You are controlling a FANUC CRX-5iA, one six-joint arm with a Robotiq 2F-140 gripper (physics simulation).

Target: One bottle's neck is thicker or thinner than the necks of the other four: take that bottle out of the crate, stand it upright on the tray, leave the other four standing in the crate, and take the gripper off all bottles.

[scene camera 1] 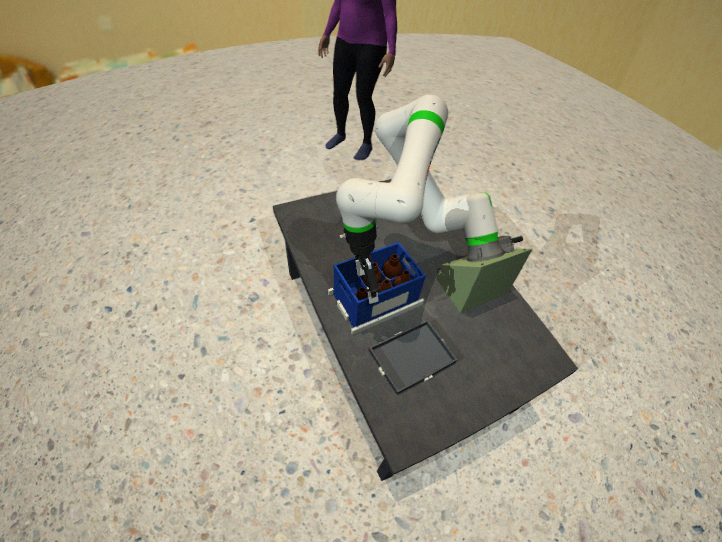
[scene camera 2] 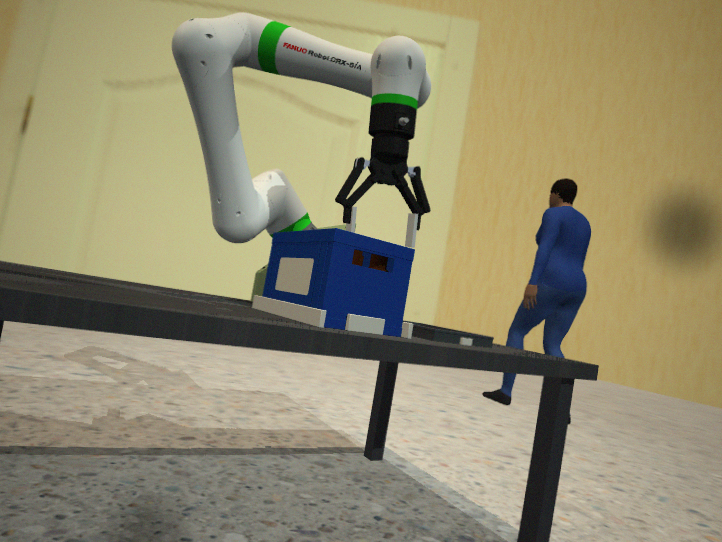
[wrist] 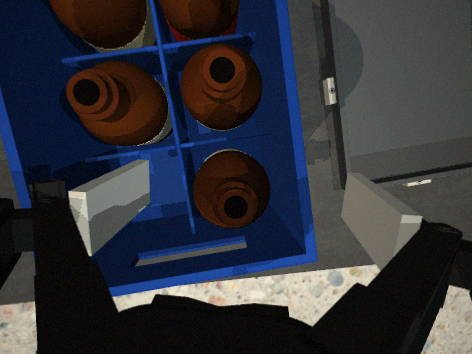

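Where they show: gripper, fingertip midpoint: (scene camera 1: pixel 367 287) (wrist: pixel 244 188); arm's base, link origin: (scene camera 1: pixel 486 256).
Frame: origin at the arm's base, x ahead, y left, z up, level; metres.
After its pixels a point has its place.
The blue crate (scene camera 1: pixel 348 304) {x 0.549, y 0.023, z -0.097 m} (scene camera 2: pixel 367 297) {x 0.556, y -0.007, z -0.120 m} (wrist: pixel 295 130) {x 0.448, y 0.061, z -0.009 m} holds five brown bottles. In the wrist view a near bottle (wrist: pixel 230 172) {x 0.483, y 0.023, z -0.060 m}, a right middle bottle (wrist: pixel 225 107) {x 0.431, y 0.016, z -0.059 m} and a left middle bottle (wrist: pixel 137 112) {x 0.439, y -0.055, z -0.061 m} show their necks; the far left bottle (wrist: pixel 107 22) {x 0.370, y -0.082, z -0.071 m} and far right bottle (wrist: pixel 202 15) {x 0.359, y -0.007, z -0.070 m} are cut off by the edge. I cannot tell surely which neck differs. The near left compartment is empty. My gripper (scene camera 1: pixel 366 282) {x 0.487, y 0.030, z -0.008 m} (scene camera 2: pixel 381 224) (wrist: pixel 244 188) {x 0.487, y 0.030, z -0.008 m} is open above the crate's near end, its pads on either side of the near bottle, holding nothing. The tray (scene camera 1: pixel 411 357) {x 0.375, y 0.243, z -0.179 m} (wrist: pixel 410 90) {x 0.382, y 0.248, z -0.179 m} has no bottle on it.
Pale strips (scene camera 1: pixel 387 316) {x 0.411, y 0.068, z -0.157 m} (scene camera 2: pixel 288 310) {x 0.474, y -0.130, z -0.169 m} stand along the crate's foot, one between crate and tray. The green arm base (scene camera 1: pixel 484 282) {x 0.057, y 0.101, z -0.019 m} stands on the dark table (scene camera 1: pixel 495 373) {x 0.095, y 0.392, z -0.184 m} beside the crate. A person (scene camera 1: pixel 361 58) (scene camera 2: pixel 562 250) stands beyond the table.
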